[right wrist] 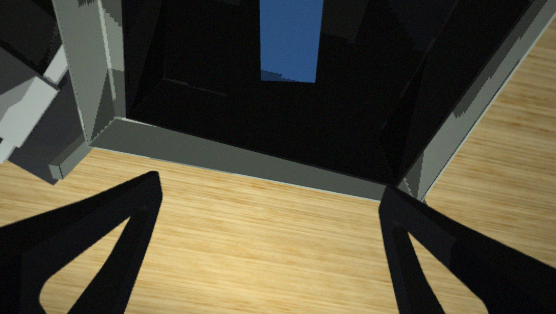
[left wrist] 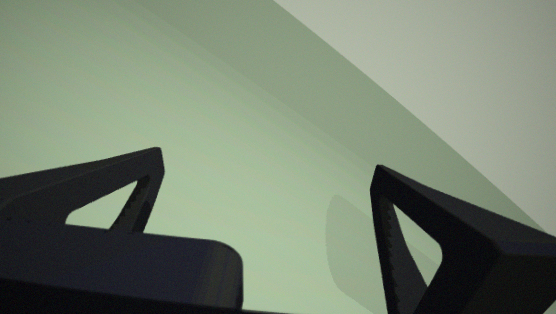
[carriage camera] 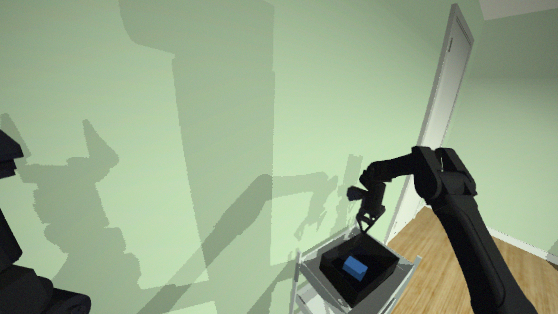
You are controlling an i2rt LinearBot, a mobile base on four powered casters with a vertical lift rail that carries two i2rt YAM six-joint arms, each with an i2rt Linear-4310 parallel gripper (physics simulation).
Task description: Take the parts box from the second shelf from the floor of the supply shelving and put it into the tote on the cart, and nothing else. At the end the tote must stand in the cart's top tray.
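Frame: origin at the left arm's base, x right, y ahead, z up, level; centimetres.
Where they show: left gripper, between the fingertips: (left wrist: 267, 168); right gripper, between the fingertips: (right wrist: 272, 190) (carriage camera: 367, 228).
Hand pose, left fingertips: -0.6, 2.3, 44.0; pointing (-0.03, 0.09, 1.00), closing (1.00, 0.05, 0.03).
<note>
Things, the pixels of their top centre, and the offset from my left fingertips, as dx, dy, dz. "pt": a spot on its surface instead. Level surfaces: height alone.
- blue parts box, centre of its top: (right wrist: 289, 39) (carriage camera: 355, 265) +70.5, +44.0, -73.1
- black tote, centre of its top: (right wrist: 297, 68) (carriage camera: 361, 256) +71.8, +44.1, -67.4
- grey top tray, a spot on its surface: (right wrist: 240, 158) pt +77.9, +28.4, -73.8
- Wooden floor, height of its surface: dz -143.6
The blue parts box (carriage camera: 355, 268) (right wrist: 291, 40) lies inside the black tote (carriage camera: 336, 281) (right wrist: 225, 117). The tote stands in the grey top tray (carriage camera: 391, 291) (right wrist: 240, 158) of the cart. My right gripper (carriage camera: 366, 228) (right wrist: 272, 190) is open and empty. It hangs above the tote's back corner in the carriage view, apart from the box. In the right wrist view its fingertips overlap the tray's near rim and the floor. My left gripper (left wrist: 267, 168) is open and empty, facing the green wall; part of it shows at the carriage view's left edge. The supply shelving does not show.
A green wall (carriage camera: 225, 100) stands behind the cart, with arm shadows on it. A white door (carriage camera: 445, 90) is at the upper right. Wooden floor (carriage camera: 430, 255) (right wrist: 280, 250) lies beside the cart. A cart handle part (right wrist: 30, 112) shows at the left in the right wrist view.
</note>
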